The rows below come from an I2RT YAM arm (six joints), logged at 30 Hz.
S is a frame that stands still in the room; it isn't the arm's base.
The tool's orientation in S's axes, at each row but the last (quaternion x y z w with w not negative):
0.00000, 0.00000, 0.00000, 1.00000
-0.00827, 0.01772, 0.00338, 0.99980
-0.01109, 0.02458, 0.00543, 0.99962
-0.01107, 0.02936, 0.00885, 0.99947
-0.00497, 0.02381, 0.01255, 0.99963
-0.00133, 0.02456, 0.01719, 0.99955
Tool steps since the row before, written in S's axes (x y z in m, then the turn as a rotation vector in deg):
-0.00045, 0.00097, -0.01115, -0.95, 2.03, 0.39
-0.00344, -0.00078, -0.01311, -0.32, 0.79, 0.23
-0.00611, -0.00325, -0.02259, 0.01, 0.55, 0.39
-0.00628, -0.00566, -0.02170, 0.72, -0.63, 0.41
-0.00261, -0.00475, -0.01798, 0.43, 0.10, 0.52
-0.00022, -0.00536, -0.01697, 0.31, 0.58, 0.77
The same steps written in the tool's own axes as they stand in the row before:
-0.00045, 0.00097, -0.01115, -0.95, 2.03, 0.39
-0.00298, -0.00054, -0.01323, -0.32, 0.79, 0.23
-0.00502, -0.00268, -0.02293, 0.00, 0.54, 0.40
-0.00509, -0.00507, -0.02215, 0.68, -0.65, 0.44
-0.00187, -0.00451, -0.01813, 0.41, 0.08, 0.54
0.00043, -0.00532, -0.01698, 0.29, 0.57, 0.79

